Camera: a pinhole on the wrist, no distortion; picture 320 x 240 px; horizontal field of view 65.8 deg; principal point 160.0 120.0 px. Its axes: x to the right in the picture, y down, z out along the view. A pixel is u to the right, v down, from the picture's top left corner.
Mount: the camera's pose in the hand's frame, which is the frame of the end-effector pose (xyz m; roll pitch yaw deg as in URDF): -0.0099 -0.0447 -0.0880 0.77 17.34 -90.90
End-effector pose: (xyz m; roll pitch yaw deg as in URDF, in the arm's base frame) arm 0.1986 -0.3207 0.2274 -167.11 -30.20 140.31
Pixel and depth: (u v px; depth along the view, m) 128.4 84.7 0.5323
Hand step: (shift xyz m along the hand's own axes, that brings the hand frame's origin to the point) -0.0945 -0.1368 0.4394
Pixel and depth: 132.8 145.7 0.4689
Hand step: 0.0311 -0.1361 0.3755
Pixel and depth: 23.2 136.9 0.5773
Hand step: 0.0239 0.0874 0.5587
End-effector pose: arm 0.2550 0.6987 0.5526 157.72 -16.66 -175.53
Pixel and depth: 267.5 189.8 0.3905
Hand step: 0.0907 -0.3251 0.2355
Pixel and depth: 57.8 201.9 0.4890
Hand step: 0.1462 -0.0006 0.4410
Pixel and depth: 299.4 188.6 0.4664
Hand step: 0.1070 -0.4370 0.2805
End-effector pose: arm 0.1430 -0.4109 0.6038 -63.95 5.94 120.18
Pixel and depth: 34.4 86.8 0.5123
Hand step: -0.0840 0.0524 0.4776
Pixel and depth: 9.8 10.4 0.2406
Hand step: -0.1187 0.0252 0.1838
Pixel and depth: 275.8 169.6 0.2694
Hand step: 0.0373 -0.2464 0.1322
